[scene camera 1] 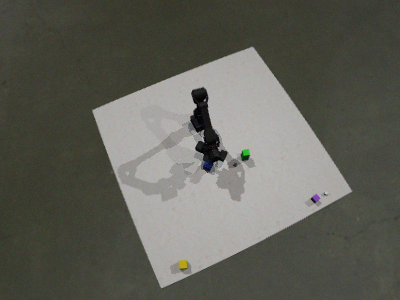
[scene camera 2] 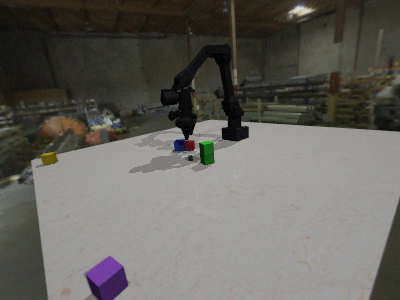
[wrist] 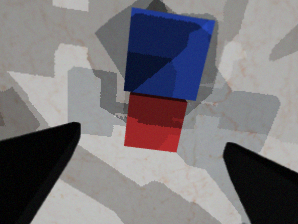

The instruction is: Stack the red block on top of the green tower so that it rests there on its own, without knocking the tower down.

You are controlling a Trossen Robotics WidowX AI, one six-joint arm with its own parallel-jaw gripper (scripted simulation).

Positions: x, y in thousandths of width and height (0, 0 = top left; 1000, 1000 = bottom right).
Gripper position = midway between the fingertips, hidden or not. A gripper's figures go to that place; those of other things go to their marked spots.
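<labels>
My gripper (wrist: 518, 623) is 0.11 m from the lens. A blue block (wrist: 559, 243) is likewise 0.11 m from the lens, and a red block (wrist: 518, 547) sits 0.13 m from the lens.
</labels>
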